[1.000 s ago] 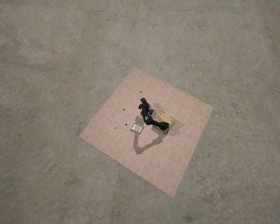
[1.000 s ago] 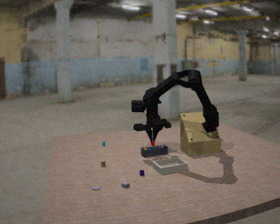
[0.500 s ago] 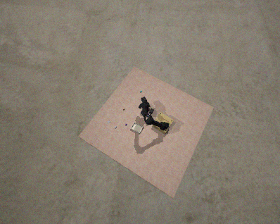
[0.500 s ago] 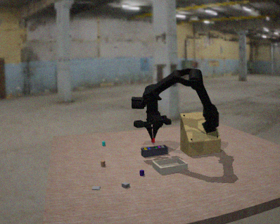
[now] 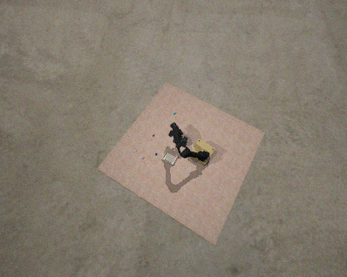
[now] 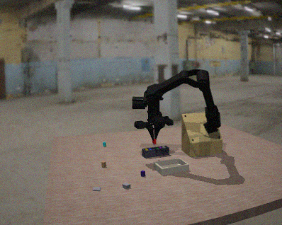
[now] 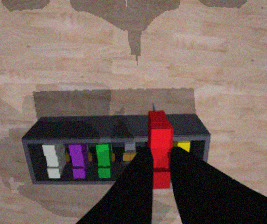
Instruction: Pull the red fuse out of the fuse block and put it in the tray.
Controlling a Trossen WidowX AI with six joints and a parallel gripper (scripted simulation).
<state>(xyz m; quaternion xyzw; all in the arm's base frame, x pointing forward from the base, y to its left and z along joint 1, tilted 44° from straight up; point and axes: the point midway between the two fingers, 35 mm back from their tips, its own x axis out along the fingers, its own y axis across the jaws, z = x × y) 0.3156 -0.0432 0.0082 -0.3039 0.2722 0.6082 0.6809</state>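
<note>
Right now the pale tray is 18 cm to the left of my gripper tip, 9 cm below it and 1 cm behind it. Round my gripper tip: red fuse (1 cm below); then yellow fuse (7 cm below, 4 cm to the right, 3 cm ahead); then blue fuse (7 cm below, 4 cm to the right, 1 cm ahead).
</note>
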